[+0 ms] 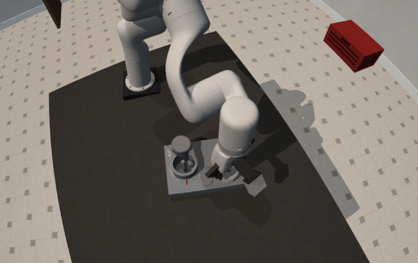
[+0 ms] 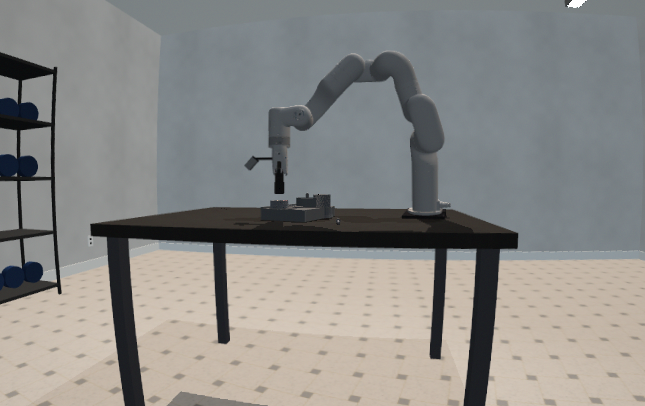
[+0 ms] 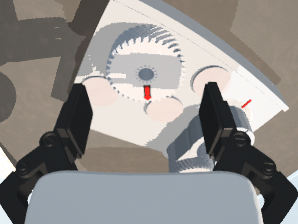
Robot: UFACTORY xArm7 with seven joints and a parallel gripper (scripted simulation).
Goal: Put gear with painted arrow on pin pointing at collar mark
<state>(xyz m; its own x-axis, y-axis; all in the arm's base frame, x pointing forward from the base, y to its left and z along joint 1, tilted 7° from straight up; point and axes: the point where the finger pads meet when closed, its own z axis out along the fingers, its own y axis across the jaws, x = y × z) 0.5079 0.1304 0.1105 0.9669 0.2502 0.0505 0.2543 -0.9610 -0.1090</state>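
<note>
My gripper is now 50 mm above the loose gear. Also, from my hand: small bolt 220 mm behind, 110 mm to the left, 90 mm below.
</note>
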